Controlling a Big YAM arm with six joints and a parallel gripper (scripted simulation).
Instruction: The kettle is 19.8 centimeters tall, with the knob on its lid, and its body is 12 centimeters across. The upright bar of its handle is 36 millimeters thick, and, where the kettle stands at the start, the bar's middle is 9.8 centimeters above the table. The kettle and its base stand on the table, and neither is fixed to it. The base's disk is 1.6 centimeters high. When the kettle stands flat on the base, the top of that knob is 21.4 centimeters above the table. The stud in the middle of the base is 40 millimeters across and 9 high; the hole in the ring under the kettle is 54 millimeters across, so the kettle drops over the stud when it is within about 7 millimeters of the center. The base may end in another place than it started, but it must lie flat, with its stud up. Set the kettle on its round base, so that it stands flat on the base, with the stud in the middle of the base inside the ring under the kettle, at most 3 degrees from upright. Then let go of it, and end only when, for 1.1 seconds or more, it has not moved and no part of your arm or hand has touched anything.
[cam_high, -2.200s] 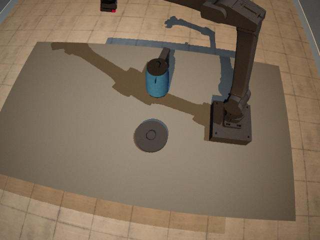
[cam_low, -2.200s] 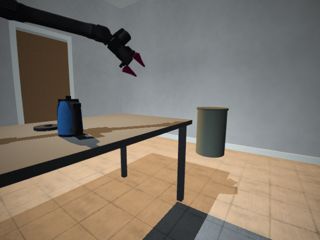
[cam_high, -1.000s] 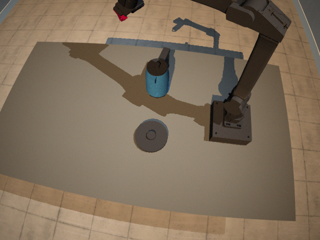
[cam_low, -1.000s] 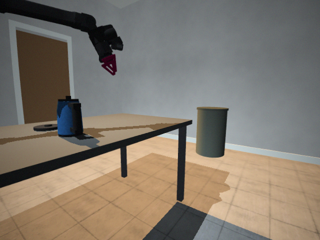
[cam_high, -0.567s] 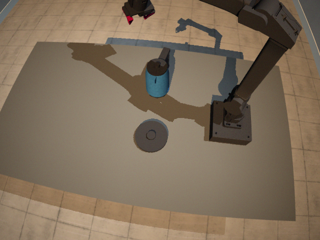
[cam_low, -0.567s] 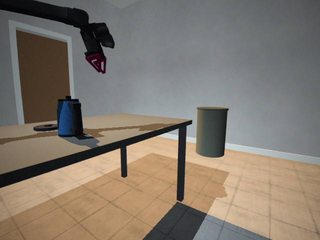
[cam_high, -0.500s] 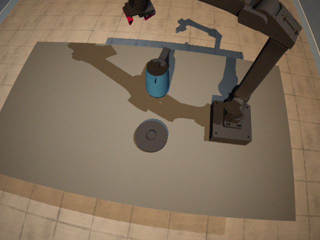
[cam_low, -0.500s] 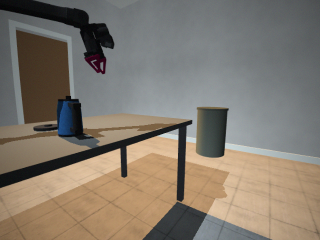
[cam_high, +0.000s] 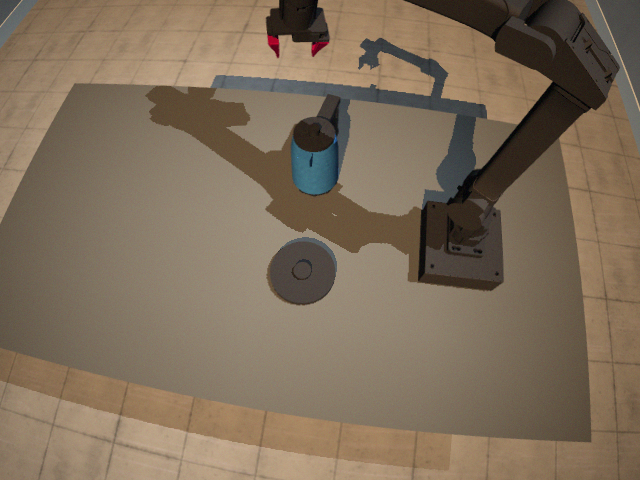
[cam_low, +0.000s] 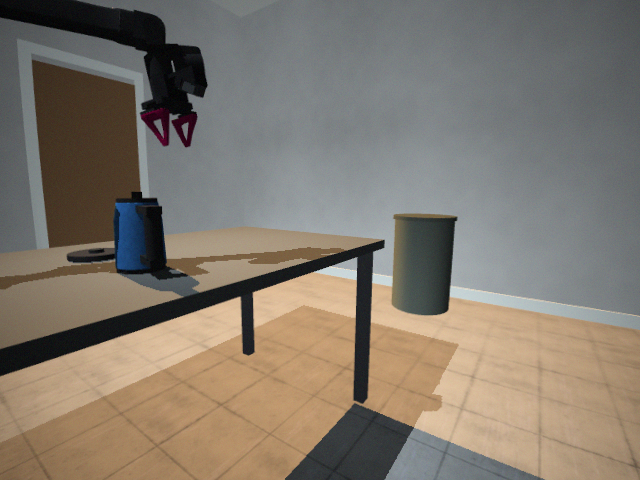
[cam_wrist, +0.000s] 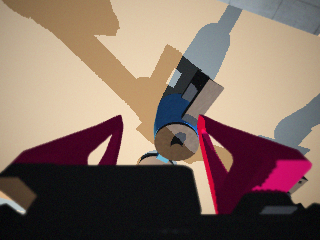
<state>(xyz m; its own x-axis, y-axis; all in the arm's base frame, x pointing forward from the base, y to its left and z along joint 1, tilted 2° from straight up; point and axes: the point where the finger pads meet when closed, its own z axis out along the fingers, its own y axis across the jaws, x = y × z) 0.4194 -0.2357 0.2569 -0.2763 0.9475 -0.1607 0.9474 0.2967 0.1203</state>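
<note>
My gripper is now 22 cm above the blue kettle, 7 cm to the right of it and 6 cm past it. Round my hand: kettle base: 37 cm to the left, 30 cm below, 7 cm behind.
</note>
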